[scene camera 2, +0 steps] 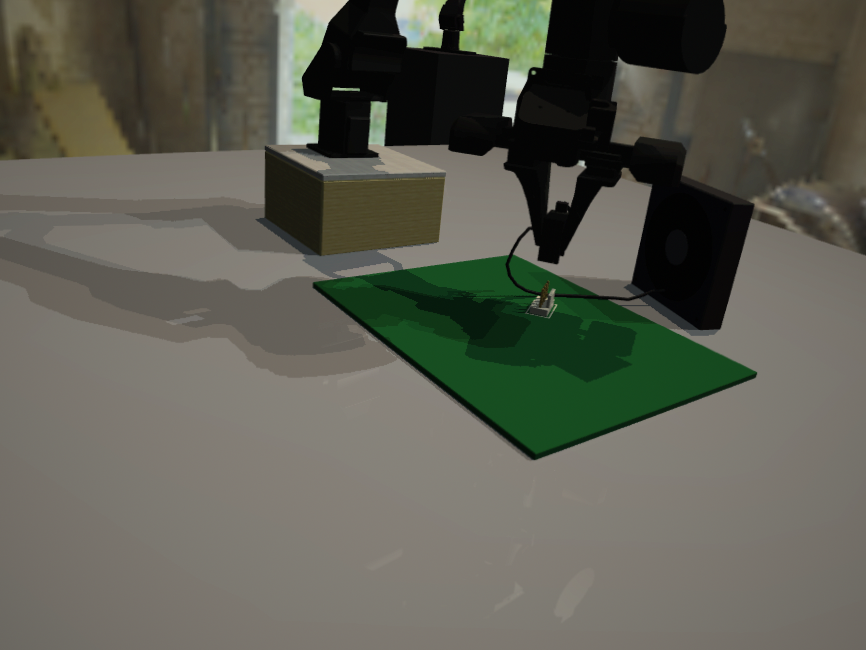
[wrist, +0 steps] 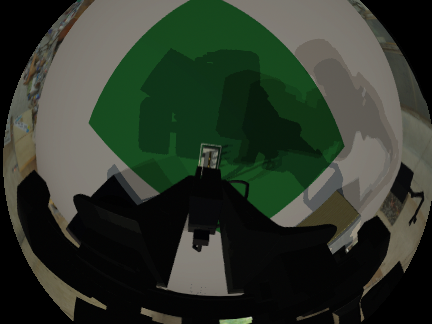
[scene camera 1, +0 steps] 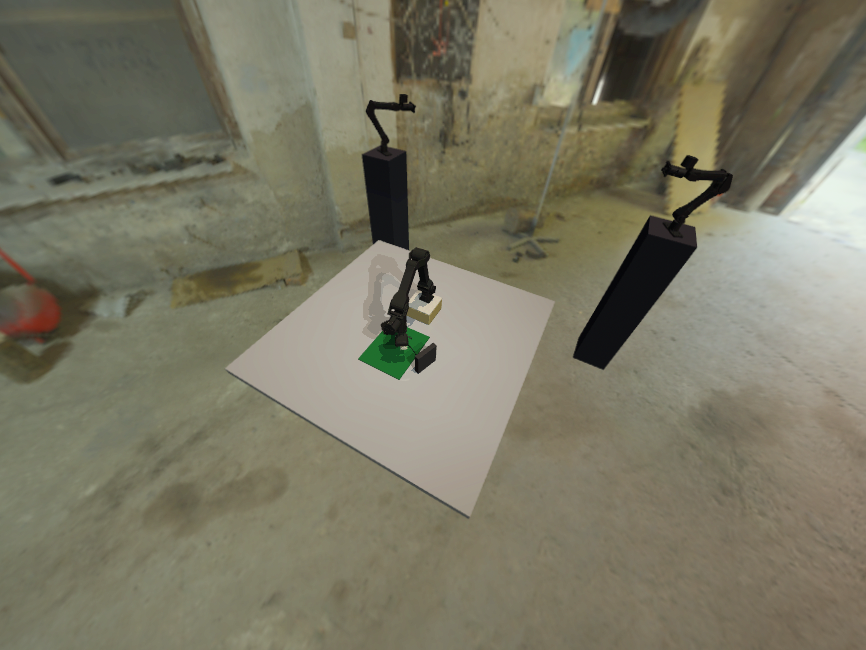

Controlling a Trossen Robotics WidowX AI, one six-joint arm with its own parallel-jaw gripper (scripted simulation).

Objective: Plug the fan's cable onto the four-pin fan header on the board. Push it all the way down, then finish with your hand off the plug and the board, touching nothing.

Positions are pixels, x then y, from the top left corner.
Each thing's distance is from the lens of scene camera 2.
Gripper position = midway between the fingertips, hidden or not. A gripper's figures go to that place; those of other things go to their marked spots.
my gripper [scene camera 2: 551,247]: 61 cm
black fan plug [scene camera 2: 554,222]: 60 cm
